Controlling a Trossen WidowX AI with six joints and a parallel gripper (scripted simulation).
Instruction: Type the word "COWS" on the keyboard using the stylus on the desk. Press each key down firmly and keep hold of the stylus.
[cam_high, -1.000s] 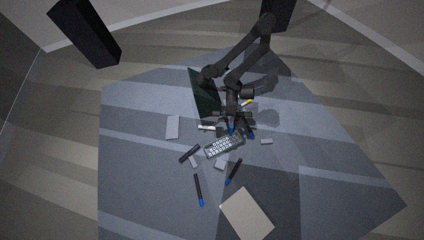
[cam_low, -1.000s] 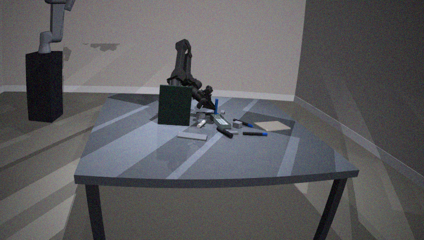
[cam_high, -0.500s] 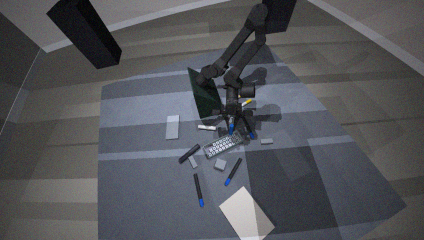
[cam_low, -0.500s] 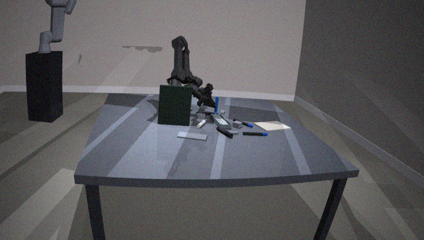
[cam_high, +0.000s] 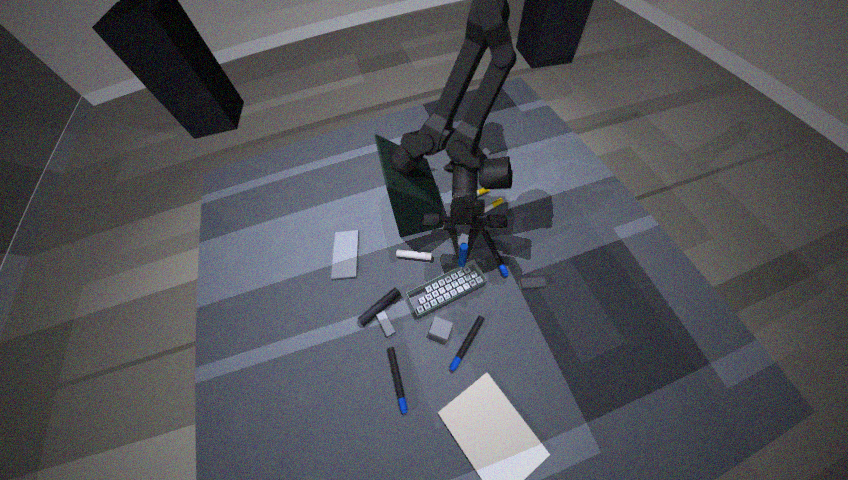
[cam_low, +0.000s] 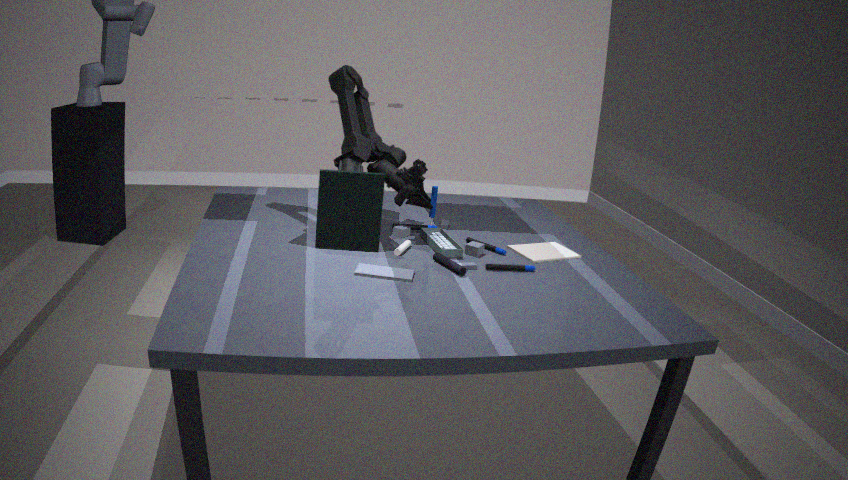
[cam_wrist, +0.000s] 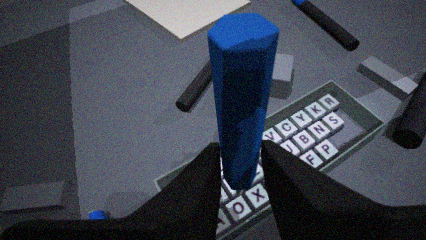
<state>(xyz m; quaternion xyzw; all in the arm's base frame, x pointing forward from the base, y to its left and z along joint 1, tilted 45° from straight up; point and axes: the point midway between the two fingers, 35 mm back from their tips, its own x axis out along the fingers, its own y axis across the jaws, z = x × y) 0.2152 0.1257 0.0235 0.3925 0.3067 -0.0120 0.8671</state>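
My gripper tip is now 90 mm above the B key, 70 mm to the left of it and 40 mm short of it. Also, from my gripper tip: J key: 90 mm below, 60 mm to the right, 30 mm ahead; blue stylus: 20 mm below; dark cylinder: 220 mm to the right, 90 mm below, 40 mm ahead.
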